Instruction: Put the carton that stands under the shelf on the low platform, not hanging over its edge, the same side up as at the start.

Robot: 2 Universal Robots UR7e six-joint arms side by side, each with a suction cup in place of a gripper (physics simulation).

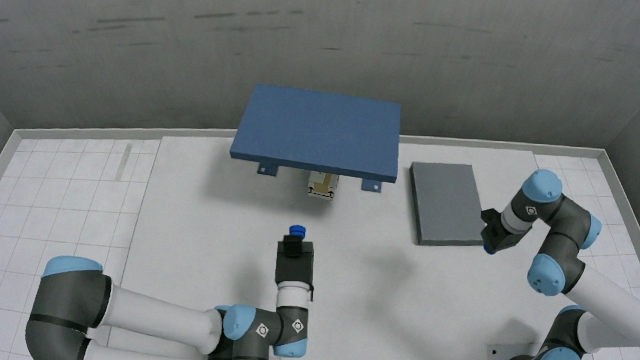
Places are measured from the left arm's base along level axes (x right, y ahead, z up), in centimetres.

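Pixels of known places: left hand, tool point: [297, 228].
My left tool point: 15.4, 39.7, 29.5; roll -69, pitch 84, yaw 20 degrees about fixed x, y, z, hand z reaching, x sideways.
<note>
For each thing: its top centre in the pictures, then the offset to it from my left tool point, as dx, dy, dz. "*": a spot on its surface instead.
- carton, top centre: [325, 168] +7.5, +33.8, -20.8
- blue shelf, top centre: [320, 125] +4.7, +30.6, +4.8
- low platform, top centre: [449, 199] +51.7, +25.7, -24.7
- blue bracket, surface spot: [267, 169] * -13.7, +38.2, -29.0
The carton [323, 185], whitish with a tan patch on top, stands under the blue shelf [320, 131]; its front part shows and the rest is hidden by the shelf board. The low platform [447, 205] is a dark grey slab to the right of the shelf, and its top is bare. My left gripper [297, 231], a blue suction cup, points toward the shelf, in front of the carton and apart from it, holding nothing. My right gripper [489, 249] is by the platform's front right corner, its cup mostly hidden under its dark body; no held thing shows.
The shelf's board overhangs the carton, with a blue bracket [267, 169] at its left and another bracket [371, 185] at its right, both below its front edge. A grey wall [320, 60] rises behind the shelf. The left arm's links cross the lower left; the right arm's stand at the right.
</note>
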